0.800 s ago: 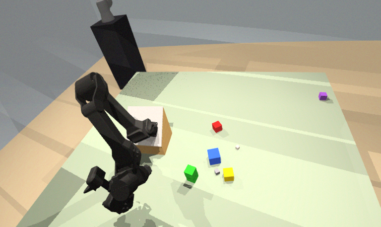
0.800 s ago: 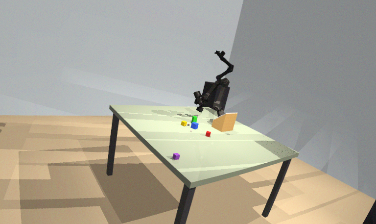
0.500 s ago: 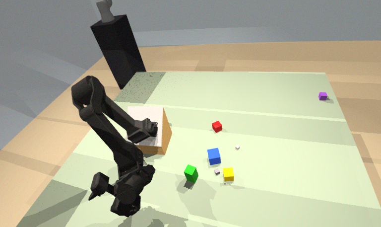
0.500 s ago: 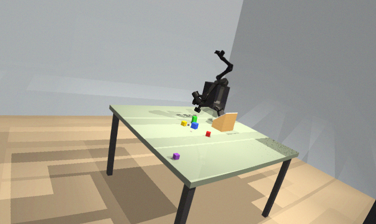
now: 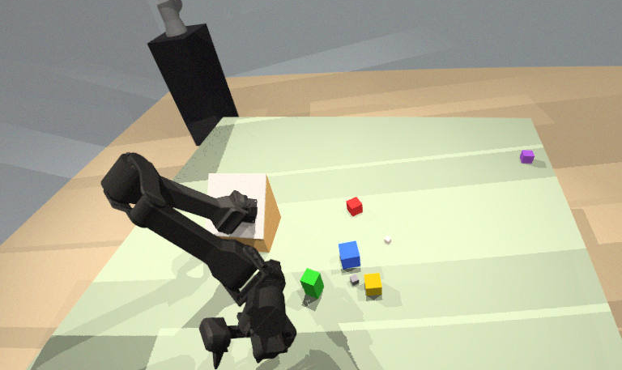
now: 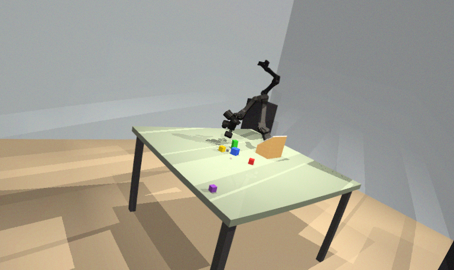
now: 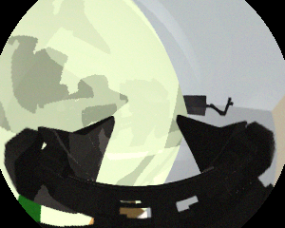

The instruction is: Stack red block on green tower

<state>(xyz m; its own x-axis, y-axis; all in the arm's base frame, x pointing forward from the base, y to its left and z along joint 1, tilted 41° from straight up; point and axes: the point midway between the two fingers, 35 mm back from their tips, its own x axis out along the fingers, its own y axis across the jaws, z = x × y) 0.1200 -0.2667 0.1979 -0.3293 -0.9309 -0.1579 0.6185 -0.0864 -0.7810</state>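
Right now the yellow block is 24 cm ahead of my gripper tip, 24 cm to the left of it and 4 cm below it. The rest, counted from my gripper tip: blue block: 18 cm ahead, 31 cm to the left, 4 cm below; then tiny grey piece: 20 cm ahead, 25 cm to the left, 5 cm below; then tiny white piece: 27 cm ahead, 38 cm to the left, 5 cm below.
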